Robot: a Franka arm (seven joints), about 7 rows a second.
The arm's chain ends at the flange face. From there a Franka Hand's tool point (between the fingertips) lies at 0.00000 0.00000 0.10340 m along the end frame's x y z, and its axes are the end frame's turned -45 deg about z.
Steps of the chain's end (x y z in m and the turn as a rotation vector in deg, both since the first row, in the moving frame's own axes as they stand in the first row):
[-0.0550, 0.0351, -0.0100, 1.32, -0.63, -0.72]
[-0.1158, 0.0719, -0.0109, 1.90, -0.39, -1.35]
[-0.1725, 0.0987, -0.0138, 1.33, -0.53, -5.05]
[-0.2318, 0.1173, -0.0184, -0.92, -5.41, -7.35]
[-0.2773, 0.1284, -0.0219, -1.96, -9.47, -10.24]
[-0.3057, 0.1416, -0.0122, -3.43, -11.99, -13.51]
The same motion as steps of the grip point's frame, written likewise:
[-0.0628, -0.0166, -0.0100, 1.38, 0.49, -0.72]
[-0.1308, -0.0340, -0.0110, 1.62, 1.07, -1.35]
[-0.1909, -0.0546, -0.0138, 1.32, 0.57, -5.05]
[-0.2553, -0.0862, -0.0189, 3.17, -4.48, -7.35]
[-0.3022, -0.1135, -0.0234, 5.31, -8.08, -10.24]
[-0.3369, -0.1245, -0.0146, 6.05, -10.90, -13.51]

